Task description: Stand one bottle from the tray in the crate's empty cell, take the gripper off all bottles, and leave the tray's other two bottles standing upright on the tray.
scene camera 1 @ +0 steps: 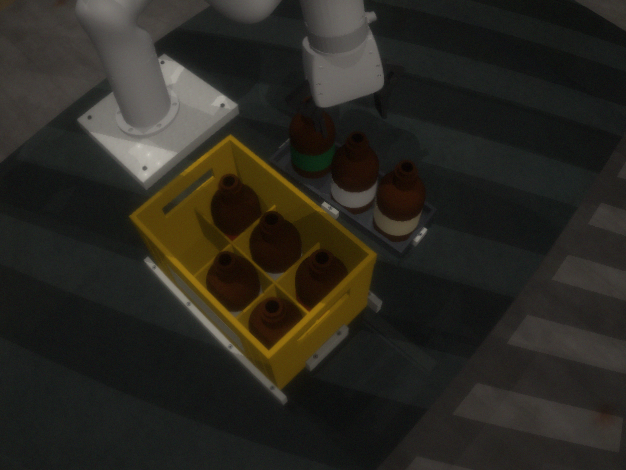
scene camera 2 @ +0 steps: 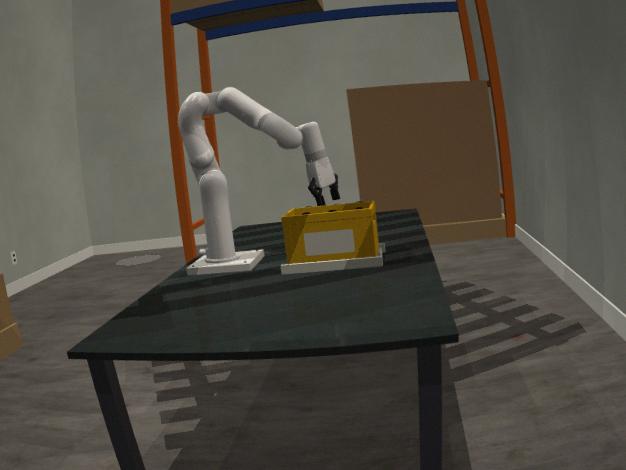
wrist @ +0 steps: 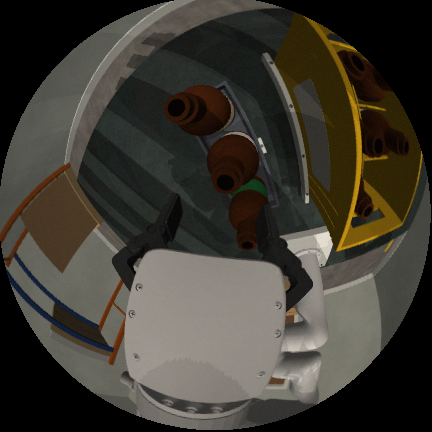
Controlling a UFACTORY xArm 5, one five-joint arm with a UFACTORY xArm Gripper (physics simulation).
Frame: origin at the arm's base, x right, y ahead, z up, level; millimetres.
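Seen in the pictures: gripper, fingertip midpoint: (scene camera 1: 352, 122) (scene camera 2: 329, 203) (wrist: 219, 207); arm's base, link origin: (scene camera 1: 147, 111) (scene camera 2: 222, 259) (wrist: 304, 257).
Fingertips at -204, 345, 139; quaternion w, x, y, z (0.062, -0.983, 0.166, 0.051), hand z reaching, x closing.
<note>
Pixels of each thing's top centre, then the offset from my fingertips to it, as dx, dy, dz. "pt": a spot on its surface instead.
- green-labelled bottle, top centre: (wrist: 246, 245) (scene camera 1: 311, 101) +22, -71, -4
- white-labelled bottle, top centre: (wrist: 224, 182) (scene camera 1: 357, 138) +11, +25, -4
- cream-labelled bottle, top centre: (wrist: 175, 107) (scene camera 1: 407, 167) -13, +106, -4
- tray, surface spot: (scene camera 1: 401, 248) pt +19, +155, -139
- yellow crate, top centre: (scene camera 1: 246, 234) (scene camera 2: 329, 208) +227, +69, +11
My gripper (scene camera 1: 348, 113) (scene camera 2: 328, 200) (wrist: 219, 207) is wide open and holds nothing. One finger is near the neck of the green-labelled bottle (scene camera 1: 312, 157) (wrist: 246, 210); I cannot tell whether they touch. The white-labelled bottle (scene camera 1: 355, 172) (wrist: 232, 161) stands in the middle, and the cream-labelled bottle (scene camera 1: 399, 202) (wrist: 202, 110) stands at the far end. All three stand upright on the tray (scene camera 1: 401, 248) (wrist: 243, 116). The yellow crate (scene camera 1: 326, 331) (scene camera 2: 293, 242) (wrist: 345, 165) holds several brown bottles. Its empty cell (scene camera 1: 189, 247) is at the left corner in scene camera 1.
White strips (scene camera 1: 230, 346) (wrist: 291, 106) lie along the crate's sides. The robot's white base plate (scene camera 1: 202, 108) (scene camera 2: 247, 260) is beside the crate and tray. Small white blocks (scene camera 1: 329, 208) (wrist: 262, 145) sit at the tray's edge. The crate's walls rise above the cells.
</note>
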